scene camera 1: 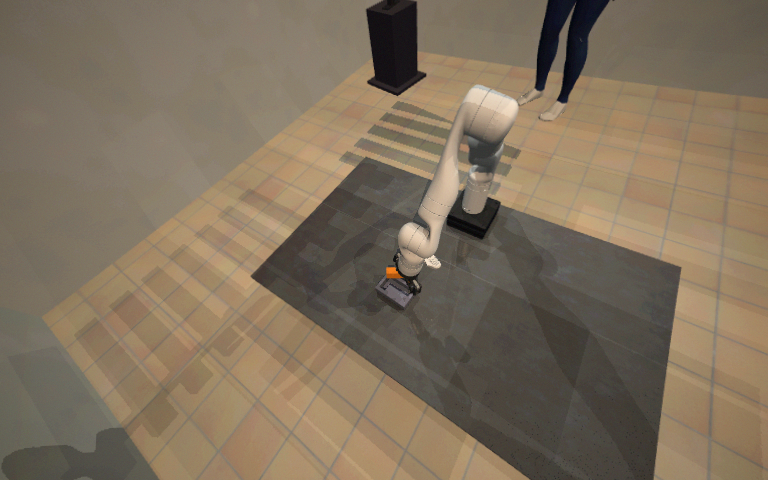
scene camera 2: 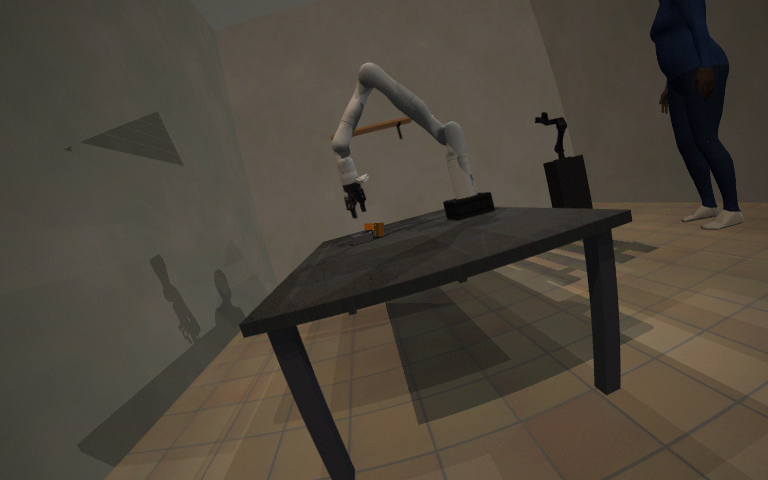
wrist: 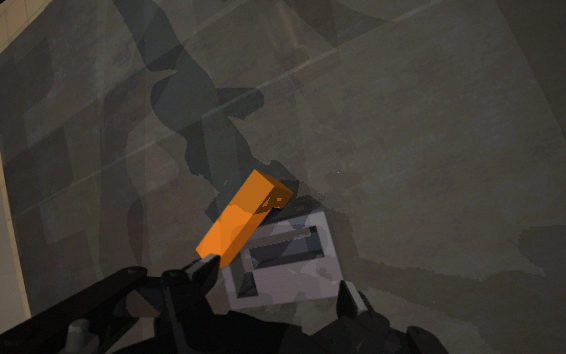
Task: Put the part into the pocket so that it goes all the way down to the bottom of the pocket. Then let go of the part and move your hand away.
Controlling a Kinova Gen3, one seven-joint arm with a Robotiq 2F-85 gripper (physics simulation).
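Frame: origin at the arm's base, x left, y down, z back, level; millimetres.
Seen in the pictures: gripper, fingertip midpoint: (scene camera 1: 404, 280) (scene camera 2: 360, 214) (wrist: 277, 281); arm's base, link origin: (scene camera 1: 472, 205) (scene camera 2: 466, 196).
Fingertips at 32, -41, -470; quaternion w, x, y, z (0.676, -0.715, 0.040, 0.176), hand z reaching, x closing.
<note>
Pixels of each thing's top centre, then the offset from my fingertips to it, as dx, dy, dz. Level surfaces: height alone.
- orange part, top centre: (wrist: 232, 226) (scene camera 1: 399, 270) (scene camera 2: 371, 222) -58, +48, +33
- grey block, top centre: (wrist: 274, 264) (scene camera 1: 395, 288) (scene camera 2: 362, 233) -34, +84, -20
- dark table, surface height: dy +121
The orange part (scene camera 1: 392, 272) (scene camera 2: 374, 229) (wrist: 237, 222) is out of the pocket. It seems to stand on its edge at the side of the grey block, its long narrow face up, and overlaps a block corner in the wrist view. Whether it touches or leans on the block I cannot tell. The grey block (scene camera 1: 390, 295) (scene camera 2: 362, 238) (wrist: 305, 284) lies on the table, and its L-shaped pocket (wrist: 287, 250) shows empty where visible. My gripper (scene camera 2: 359, 212) (wrist: 277, 281) is open and empty, above the block and part. In the wrist view its left fingertip overlaps the part's near end.
The dark table (scene camera 1: 509, 339) (scene camera 2: 396, 254) carries the arm's black base (scene camera 1: 474, 217) (scene camera 2: 468, 205) behind the block. A dark pedestal (scene camera 1: 392, 48) (scene camera 2: 568, 181) and a standing person (scene camera 1: 572, 45) (scene camera 2: 696, 101) are beyond the table.
</note>
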